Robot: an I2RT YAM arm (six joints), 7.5 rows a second.
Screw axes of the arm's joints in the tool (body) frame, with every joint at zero. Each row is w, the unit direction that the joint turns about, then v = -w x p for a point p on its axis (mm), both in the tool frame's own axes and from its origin. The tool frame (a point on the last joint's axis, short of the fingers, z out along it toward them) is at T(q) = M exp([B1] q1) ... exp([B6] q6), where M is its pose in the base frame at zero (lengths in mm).
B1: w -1 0 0 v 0.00 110.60 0.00
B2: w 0 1 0 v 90.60 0.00 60.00
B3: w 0 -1 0 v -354.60 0.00 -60.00
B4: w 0 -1 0 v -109.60 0.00 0.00
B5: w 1 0 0 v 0.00 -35.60 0.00
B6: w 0 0 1 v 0.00 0.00 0.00
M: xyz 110.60 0.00 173.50 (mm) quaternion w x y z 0.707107 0 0.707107 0
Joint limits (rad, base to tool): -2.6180..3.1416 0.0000..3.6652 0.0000..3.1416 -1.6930..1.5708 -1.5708..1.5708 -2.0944..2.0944
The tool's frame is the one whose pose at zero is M.
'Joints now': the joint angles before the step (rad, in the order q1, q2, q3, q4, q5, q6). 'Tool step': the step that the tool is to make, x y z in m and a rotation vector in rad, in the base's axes. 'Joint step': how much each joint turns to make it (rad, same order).
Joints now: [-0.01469 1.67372 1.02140 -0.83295 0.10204 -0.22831]
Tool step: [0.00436 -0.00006 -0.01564 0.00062 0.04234 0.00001]
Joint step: [0.00001 0.05837 -0.00001 0.01603 0.00000 0.00000]
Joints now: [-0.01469 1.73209 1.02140 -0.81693 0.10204 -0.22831]
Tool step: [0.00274 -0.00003 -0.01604 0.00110 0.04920 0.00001]
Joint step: [-0.00001 0.05874 0.00000 0.00952 -0.00038 -0.00001]
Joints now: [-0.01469 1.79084 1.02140 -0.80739 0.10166 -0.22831]
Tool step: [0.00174 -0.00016 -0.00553 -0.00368 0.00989 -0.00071]
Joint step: [0.00000 0.02098 0.00116 0.00991 0.00382 0.00076]
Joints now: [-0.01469 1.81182 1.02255 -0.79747 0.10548 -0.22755]
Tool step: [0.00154 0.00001 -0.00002 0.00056 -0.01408 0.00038]
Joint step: [0.00002 -0.00001 -0.00002 0.01413 -0.00076 -0.00037]
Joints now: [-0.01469 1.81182 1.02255 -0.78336 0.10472 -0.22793]
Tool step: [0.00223 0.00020 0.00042 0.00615 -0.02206 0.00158]
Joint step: [0.00001 -0.00153 -0.00002 0.02061 -0.00649 -0.00152]
